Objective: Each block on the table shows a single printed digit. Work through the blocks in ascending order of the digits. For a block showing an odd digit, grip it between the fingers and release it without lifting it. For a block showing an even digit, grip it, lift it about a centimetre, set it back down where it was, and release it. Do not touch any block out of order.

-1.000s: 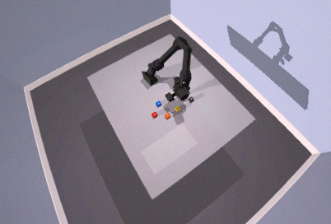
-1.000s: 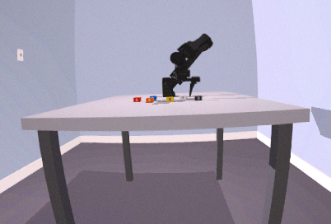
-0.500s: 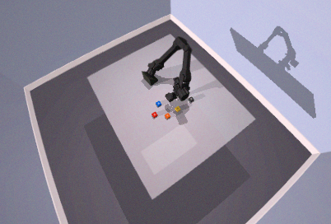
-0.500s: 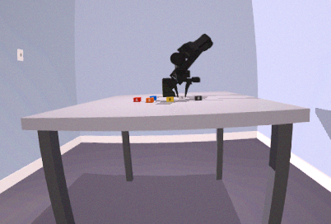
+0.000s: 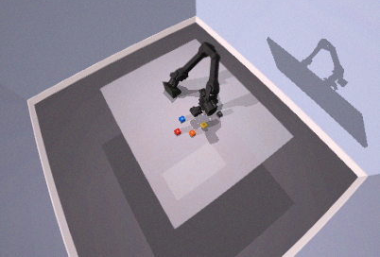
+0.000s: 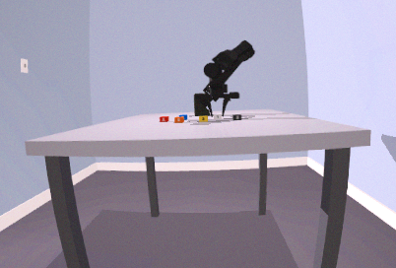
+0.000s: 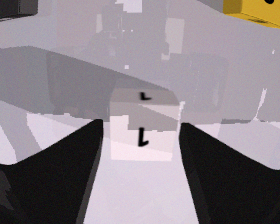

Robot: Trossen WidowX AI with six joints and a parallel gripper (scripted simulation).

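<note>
Right now my gripper tip is right at the white block. Also, from my gripper tip: yellow block 90 mm ahead, 50 mm to the right; then black block 80 mm to the left, 70 mm ahead; then blue block 150 mm to the right, 20 mm behind.
</note>
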